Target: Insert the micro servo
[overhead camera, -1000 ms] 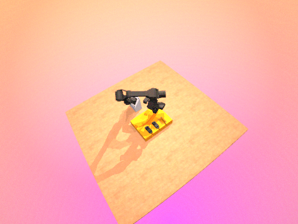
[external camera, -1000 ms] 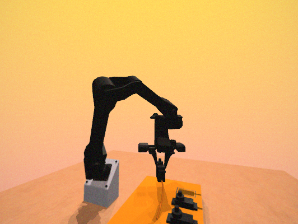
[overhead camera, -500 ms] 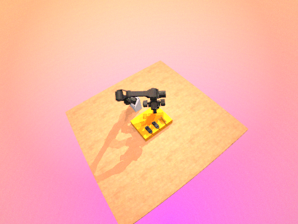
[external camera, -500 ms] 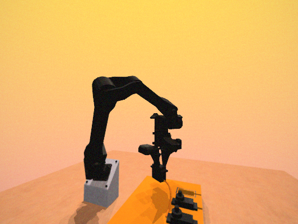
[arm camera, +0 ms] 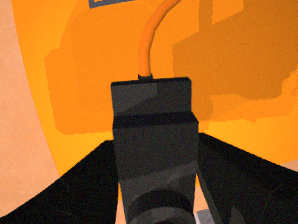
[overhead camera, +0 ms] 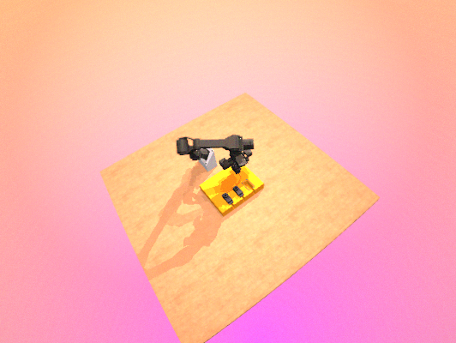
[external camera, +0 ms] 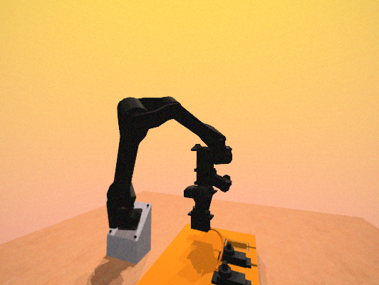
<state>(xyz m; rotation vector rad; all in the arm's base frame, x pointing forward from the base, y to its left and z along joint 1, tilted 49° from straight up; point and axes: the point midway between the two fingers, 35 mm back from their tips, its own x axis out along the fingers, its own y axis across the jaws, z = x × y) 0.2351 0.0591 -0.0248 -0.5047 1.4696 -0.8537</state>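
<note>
The orange deck lies 10 cm below my gripper tip, 7 cm to the right of it and 2 cm behind it.
</note>
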